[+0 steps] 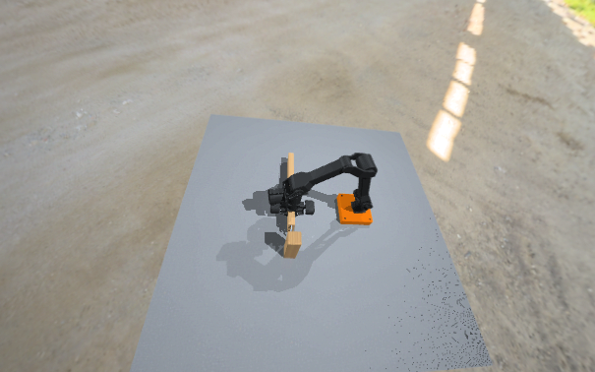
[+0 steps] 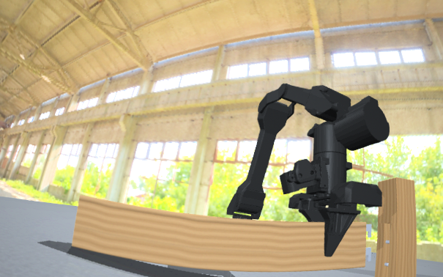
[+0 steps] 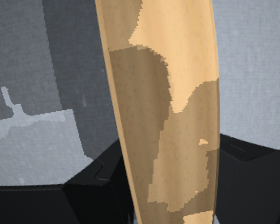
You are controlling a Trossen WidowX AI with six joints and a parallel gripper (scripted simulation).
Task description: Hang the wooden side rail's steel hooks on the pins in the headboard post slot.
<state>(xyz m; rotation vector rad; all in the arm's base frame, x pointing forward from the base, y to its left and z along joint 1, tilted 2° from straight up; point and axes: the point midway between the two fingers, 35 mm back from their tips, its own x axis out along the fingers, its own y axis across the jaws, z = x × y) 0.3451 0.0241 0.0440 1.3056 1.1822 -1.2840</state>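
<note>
My gripper tip is 20 mm short of the headboard post, 150 mm to the right of it and 40 mm below it.
</note>
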